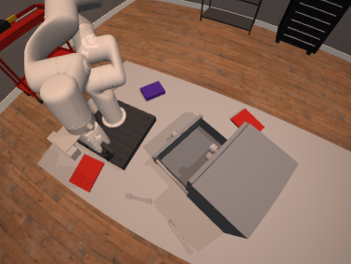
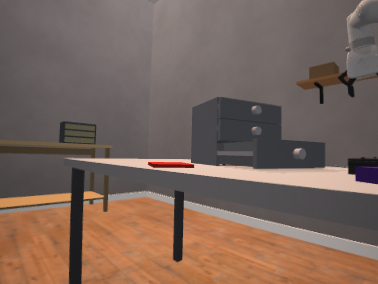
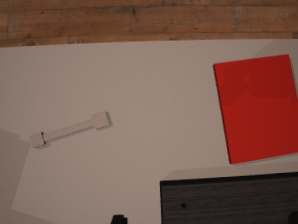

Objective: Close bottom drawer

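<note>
The bottom drawer lies 25 cm ahead of my hand, 23 cm to the left of it and 25 cm below it. From my hand the other things lie so: purple block (13 cm behind, 47 cm to the left, 26 cm below).
</note>
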